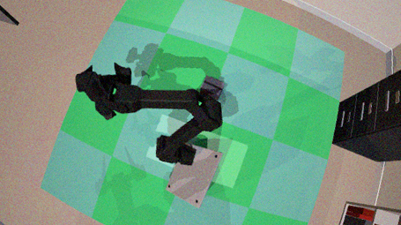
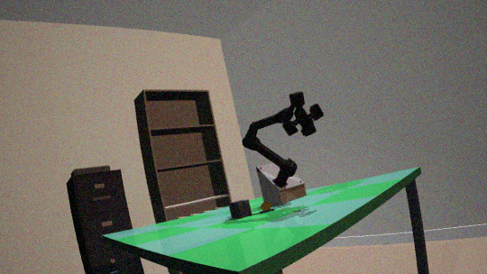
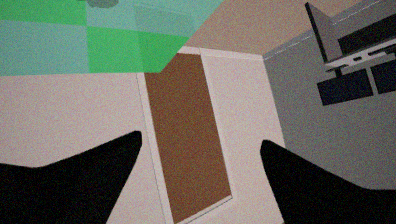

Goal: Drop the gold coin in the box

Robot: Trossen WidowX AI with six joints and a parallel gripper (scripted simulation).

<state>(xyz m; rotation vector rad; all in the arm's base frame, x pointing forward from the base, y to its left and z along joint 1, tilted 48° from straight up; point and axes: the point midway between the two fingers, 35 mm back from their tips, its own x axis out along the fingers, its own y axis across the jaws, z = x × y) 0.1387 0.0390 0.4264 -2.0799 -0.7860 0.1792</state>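
The gold coin is 40 mm ahead of my gripper tip, 280 mm to the right of it and 310 mm below it.
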